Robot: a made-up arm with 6 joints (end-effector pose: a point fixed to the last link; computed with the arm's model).
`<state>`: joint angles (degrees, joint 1 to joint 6).
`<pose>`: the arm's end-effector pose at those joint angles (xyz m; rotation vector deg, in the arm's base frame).
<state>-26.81 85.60 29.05 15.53 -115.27 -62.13</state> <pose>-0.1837 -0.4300 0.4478 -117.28 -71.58 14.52</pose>
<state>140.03 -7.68 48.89 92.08 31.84 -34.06</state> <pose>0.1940 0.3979 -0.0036 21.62 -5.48 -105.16</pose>
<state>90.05 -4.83 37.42 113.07 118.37 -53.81</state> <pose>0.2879 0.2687 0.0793 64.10 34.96 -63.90</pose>
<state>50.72 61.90 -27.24 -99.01 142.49 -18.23</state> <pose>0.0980 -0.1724 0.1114 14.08 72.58 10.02</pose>
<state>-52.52 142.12 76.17 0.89 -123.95 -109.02</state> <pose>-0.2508 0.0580 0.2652 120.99 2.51 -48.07</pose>
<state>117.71 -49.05 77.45 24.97 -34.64 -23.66</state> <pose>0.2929 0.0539 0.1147 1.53 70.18 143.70</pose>
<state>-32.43 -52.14 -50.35 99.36 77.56 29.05</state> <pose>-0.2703 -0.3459 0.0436 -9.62 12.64 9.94</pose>
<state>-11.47 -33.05 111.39 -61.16 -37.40 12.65</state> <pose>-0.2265 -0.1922 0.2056 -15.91 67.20 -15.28</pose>
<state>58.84 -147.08 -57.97 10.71 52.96 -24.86</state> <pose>0.1548 -0.1283 0.3473 104.58 50.08 32.55</pose>
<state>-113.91 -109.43 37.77 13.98 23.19 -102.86</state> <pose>-0.4480 -0.0560 0.0739 -21.71 -23.43 -56.84</pose>
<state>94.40 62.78 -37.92 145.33 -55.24 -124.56</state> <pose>0.0164 0.2515 0.4464 -49.69 87.73 -81.76</pose>
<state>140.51 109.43 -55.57 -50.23 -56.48 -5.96</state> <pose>0.1646 0.3944 0.2731 -96.21 106.95 -57.49</pose>
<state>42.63 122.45 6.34 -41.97 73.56 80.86</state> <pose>0.5743 -0.2562 -0.0251 10.28 -48.94 -26.51</pose>
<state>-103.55 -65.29 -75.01 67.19 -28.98 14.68</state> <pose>-0.2684 -0.0814 0.2846 -75.21 -88.51 -43.04</pose>
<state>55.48 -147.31 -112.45 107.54 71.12 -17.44</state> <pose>0.2273 -0.2548 0.0581 16.58 8.35 30.64</pose>
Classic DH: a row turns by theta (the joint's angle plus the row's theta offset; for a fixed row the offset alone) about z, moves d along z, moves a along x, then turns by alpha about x. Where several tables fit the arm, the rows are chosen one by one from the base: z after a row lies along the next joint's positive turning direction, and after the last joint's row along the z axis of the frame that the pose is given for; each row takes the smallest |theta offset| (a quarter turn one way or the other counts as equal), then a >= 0, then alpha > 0; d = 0 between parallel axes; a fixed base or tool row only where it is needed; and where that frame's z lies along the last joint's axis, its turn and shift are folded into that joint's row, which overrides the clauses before.
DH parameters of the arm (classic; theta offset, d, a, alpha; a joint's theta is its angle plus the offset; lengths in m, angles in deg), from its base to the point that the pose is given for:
joint 1: -90 0.261 0.369 90
joint 2: -90 0.002 0.049 90
joint 3: -90 0.057 0.065 90
joint 4: 0 0.02 -0.08 -90
joint 5: -90 0.052 0.12 -90
joint 6: 90 -0.028 0.047 90
tool (fixed): 90 -0.301 0 0

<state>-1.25 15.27 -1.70 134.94 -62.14 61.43</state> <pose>-0.1311 -0.5588 0.2226 93.29 55.13 125.25</pose>
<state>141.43 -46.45 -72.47 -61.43 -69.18 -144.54</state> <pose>0.1031 -0.1877 0.4083 -76.76 0.16 -8.12</pose>
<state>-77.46 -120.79 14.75 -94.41 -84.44 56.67</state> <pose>-0.1797 -0.3723 0.3679 65.27 -69.31 -144.00</pose>
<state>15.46 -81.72 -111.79 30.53 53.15 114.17</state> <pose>-0.0864 -0.1833 0.6209 154.30 -54.12 30.62</pose>
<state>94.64 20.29 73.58 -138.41 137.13 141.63</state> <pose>0.6995 -0.1024 0.1376 114.84 -67.37 -118.02</pose>
